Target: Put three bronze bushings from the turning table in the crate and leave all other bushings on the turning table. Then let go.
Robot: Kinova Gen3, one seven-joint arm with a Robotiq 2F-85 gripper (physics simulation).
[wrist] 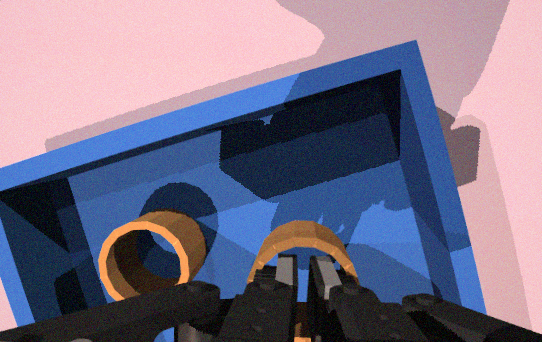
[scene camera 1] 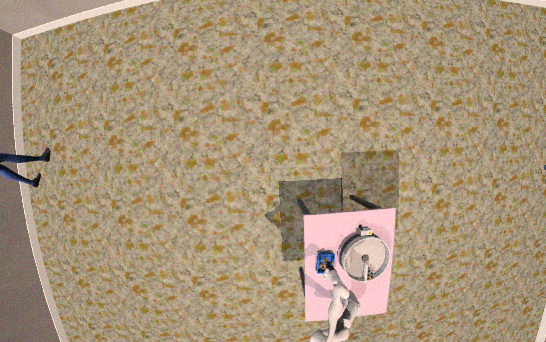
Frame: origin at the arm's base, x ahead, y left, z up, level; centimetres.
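Seen in the pictures: gripper, fingertip midpoint: (wrist: 301, 281) (scene camera 1: 326, 262); arm's base at its link origin: (scene camera 1: 352, 307).
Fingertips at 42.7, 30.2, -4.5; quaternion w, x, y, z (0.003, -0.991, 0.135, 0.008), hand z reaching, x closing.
Pixels of each thing's middle, then the offset from my fingertips to it, as dx, dy, dz. Level surfaces: height alone.
- blue crate at the middle of its body: (wrist: 239, 276) (scene camera 1: 324, 262) -2.8, -0.3, -3.3
- round turning table at the middle of its body: (scene camera 1: 365, 257) +4.7, -34.7, -0.6
- second bronze bushing at the middle of its body: (wrist: 302, 277) +0.1, -0.1, -0.6
- pale bar at the middle of its body: (scene camera 1: 367, 269) -5.8, -38.5, +1.4
- small box at the middle of its body: (scene camera 1: 364, 231) +27.8, -31.5, -2.9
- pink table at its surface level: dz -5.8
The blue crate (scene camera 1: 318, 262) (wrist: 200, 114) stands on the pink table, left of the round turning table (scene camera 1: 354, 252). A bronze bushing (wrist: 192, 240) stands in the left part of the crate in the wrist view. My gripper (scene camera 1: 328, 269) (wrist: 301, 281) is over the crate, with both fingertips inside a second bronze bushing (wrist: 302, 232). The fingers hold that bushing from within, close together. Its near side is mostly hidden by the fingers. Several small bushings (scene camera 1: 370, 275) are at the front of the turning table, too small to tell apart.
A pale bar (scene camera 1: 365, 270) runs from the turning table's central post (scene camera 1: 365, 258) to its front edge. A small box (scene camera 1: 365, 231) stands at its back rim. The crate's walls rise around the gripper. The pink table (scene camera 1: 322, 227) extends behind the crate.
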